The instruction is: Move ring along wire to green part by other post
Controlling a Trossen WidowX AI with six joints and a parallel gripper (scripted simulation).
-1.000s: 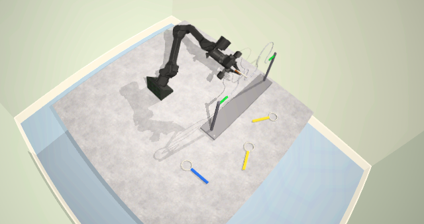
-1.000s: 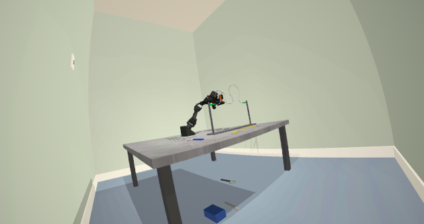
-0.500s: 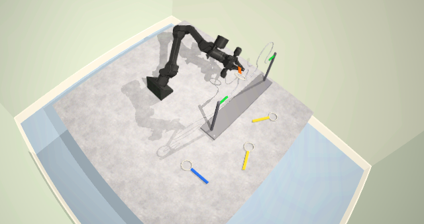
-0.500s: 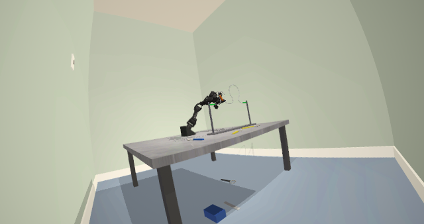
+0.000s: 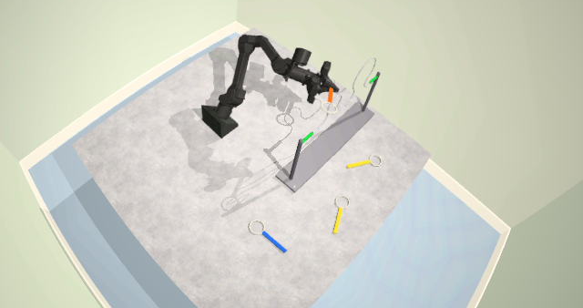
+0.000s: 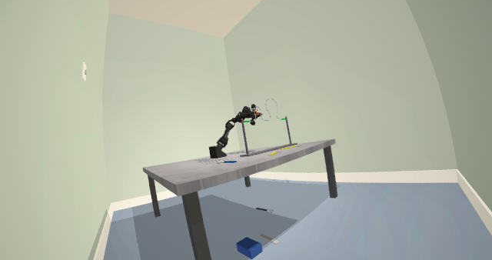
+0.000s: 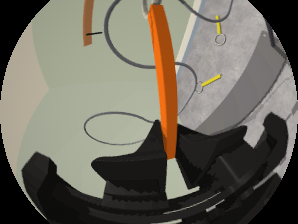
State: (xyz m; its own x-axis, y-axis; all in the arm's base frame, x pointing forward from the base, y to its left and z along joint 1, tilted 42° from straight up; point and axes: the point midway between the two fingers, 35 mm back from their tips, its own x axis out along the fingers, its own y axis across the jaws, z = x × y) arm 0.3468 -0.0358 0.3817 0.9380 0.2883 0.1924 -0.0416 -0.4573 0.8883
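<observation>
Right now the orange-handled ring is 9 cm to the right of my gripper tip and 2 cm above it. Also, from my gripper tip: blue-handled ring (7 cm ahead, 54 cm to the right, 32 cm below); then blue box (24 cm ahead, 62 cm to the right, 80 cm below).
</observation>
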